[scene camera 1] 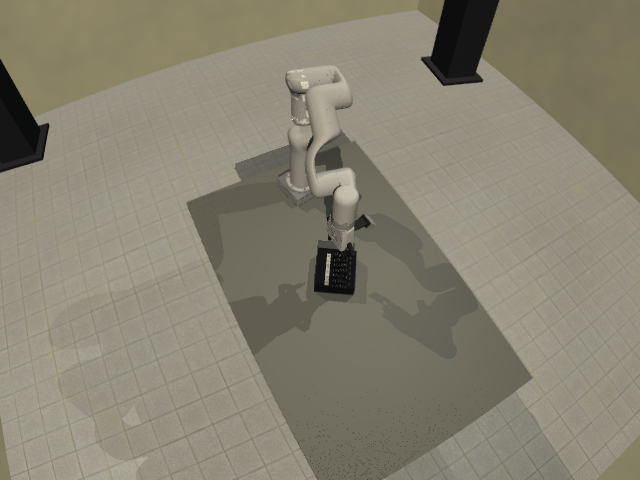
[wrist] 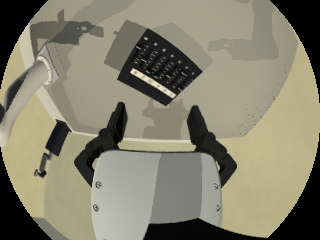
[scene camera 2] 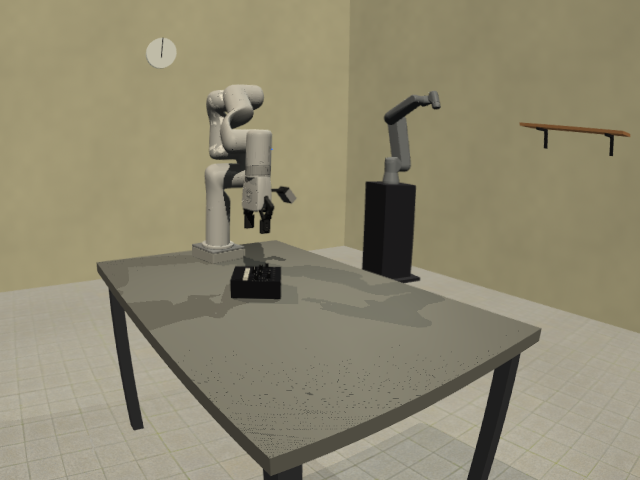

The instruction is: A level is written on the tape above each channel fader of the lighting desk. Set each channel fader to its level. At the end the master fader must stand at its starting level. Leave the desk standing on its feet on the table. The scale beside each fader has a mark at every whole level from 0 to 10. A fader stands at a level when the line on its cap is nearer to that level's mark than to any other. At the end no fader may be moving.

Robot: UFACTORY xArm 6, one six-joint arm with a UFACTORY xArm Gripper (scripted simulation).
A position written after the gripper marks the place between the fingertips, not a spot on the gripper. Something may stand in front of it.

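Gripper (scene camera 2: 256,230), visible. Gripper again (wrist: 158,111).
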